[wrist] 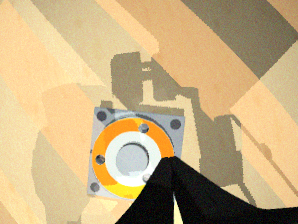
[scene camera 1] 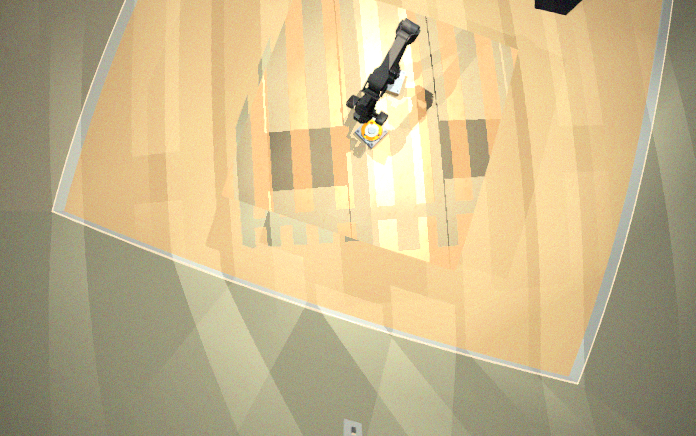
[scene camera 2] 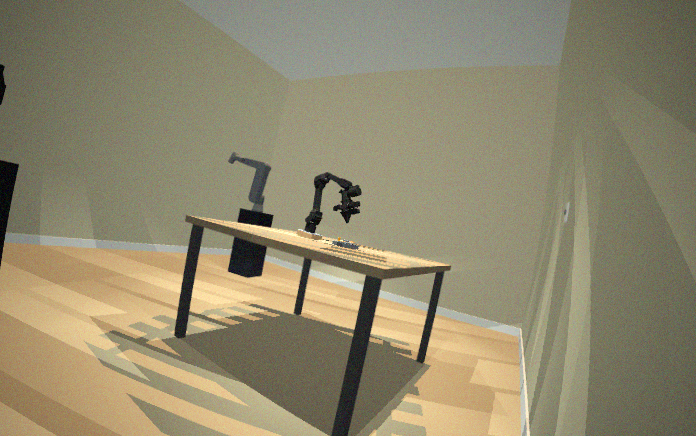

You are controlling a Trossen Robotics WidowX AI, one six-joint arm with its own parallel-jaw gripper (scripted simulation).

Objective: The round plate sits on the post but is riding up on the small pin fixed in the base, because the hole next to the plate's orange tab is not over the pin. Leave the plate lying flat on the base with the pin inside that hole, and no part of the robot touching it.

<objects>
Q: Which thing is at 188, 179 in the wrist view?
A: My gripper.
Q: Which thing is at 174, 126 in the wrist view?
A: A grey square base.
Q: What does my gripper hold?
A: Nothing.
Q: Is my gripper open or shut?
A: Shut.
</objects>
